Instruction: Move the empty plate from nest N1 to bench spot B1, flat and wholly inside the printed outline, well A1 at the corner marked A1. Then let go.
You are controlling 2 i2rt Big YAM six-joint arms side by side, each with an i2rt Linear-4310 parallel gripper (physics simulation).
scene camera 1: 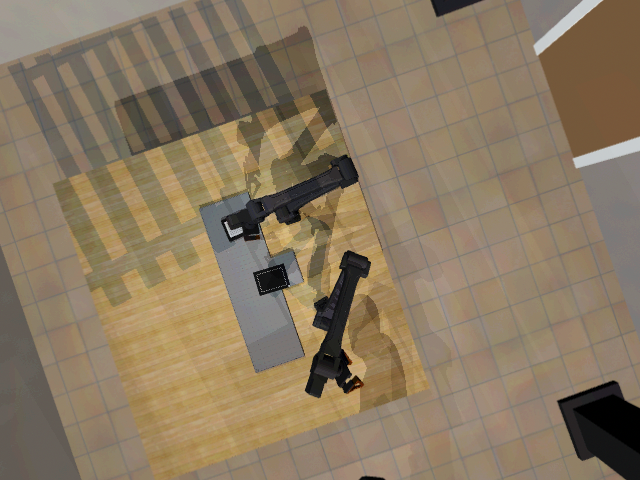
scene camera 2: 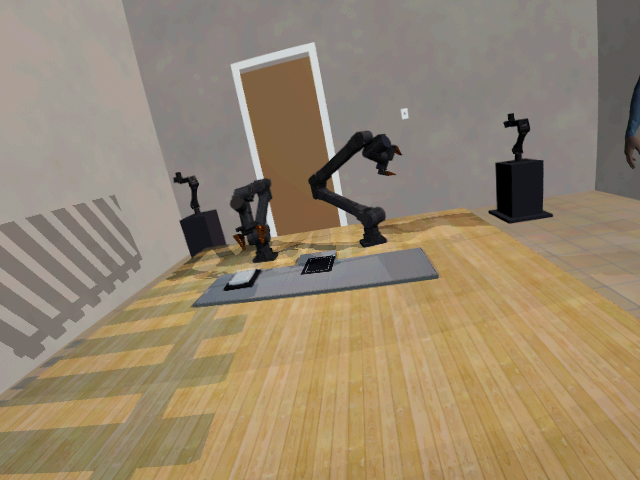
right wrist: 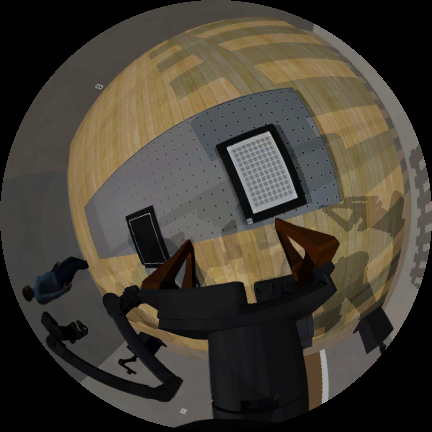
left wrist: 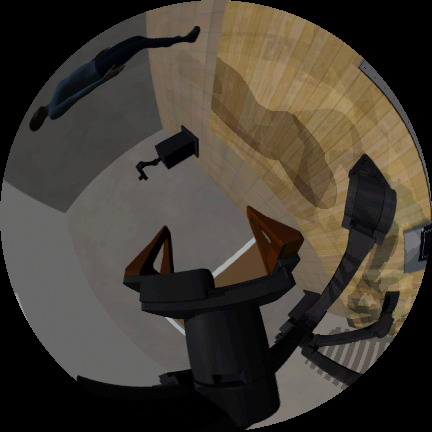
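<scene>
The white gridded plate lies flat in the black-rimmed nest N1. A small pale mark shows at one nest corner; its lettering is unreadable. The black pad at spot B1 has a thin white outline and bears no plate. My right gripper is open and empty, above and beside the plate, on the robot-base side; its arm partly hides the plate in scene camera 1. My left gripper is open, empty, raised high and away from the plate.
The grey perforated board carries the nest and pad on the wooden table. A small board section juts toward the arm bases beside B1. Separate small arms on black pedestals stand beyond the table.
</scene>
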